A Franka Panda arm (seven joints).
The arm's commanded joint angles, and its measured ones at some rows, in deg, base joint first. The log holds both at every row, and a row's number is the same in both.
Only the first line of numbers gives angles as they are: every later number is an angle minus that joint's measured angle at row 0.
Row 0, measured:
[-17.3, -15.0, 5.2, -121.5, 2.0, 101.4, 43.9]
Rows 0 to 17, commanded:
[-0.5, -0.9, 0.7, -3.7, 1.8, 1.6, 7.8]
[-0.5, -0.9, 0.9, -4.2, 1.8, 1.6, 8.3]
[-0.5, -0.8, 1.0, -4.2, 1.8, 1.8, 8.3]
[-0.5, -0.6, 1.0, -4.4, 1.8, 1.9, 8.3]
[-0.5, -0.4, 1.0, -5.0, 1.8, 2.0, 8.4]
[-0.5, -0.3, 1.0, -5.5, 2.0, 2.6, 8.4]
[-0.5, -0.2, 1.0, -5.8, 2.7, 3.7, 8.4]
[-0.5, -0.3, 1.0, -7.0, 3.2, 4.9, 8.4]
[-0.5, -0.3, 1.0, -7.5, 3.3, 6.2, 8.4]
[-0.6, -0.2, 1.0, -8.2, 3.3, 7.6, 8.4]
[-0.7, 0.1, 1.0, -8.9, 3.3, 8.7, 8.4]
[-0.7, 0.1, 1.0, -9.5, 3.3, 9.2, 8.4]
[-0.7, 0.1, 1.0, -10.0, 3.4, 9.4, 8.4]
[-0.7, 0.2, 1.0, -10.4, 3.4, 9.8, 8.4]
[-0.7, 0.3, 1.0, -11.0, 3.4, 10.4, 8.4]
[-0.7, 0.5, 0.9, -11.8, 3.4, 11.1, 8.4]
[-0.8, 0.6, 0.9, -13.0, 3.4, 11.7, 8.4]
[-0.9, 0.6, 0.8, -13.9, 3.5, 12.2, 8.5]
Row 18, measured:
[-0.2, 0.9, 0.4, -10.7, 2.5, 9.6, 7.6]
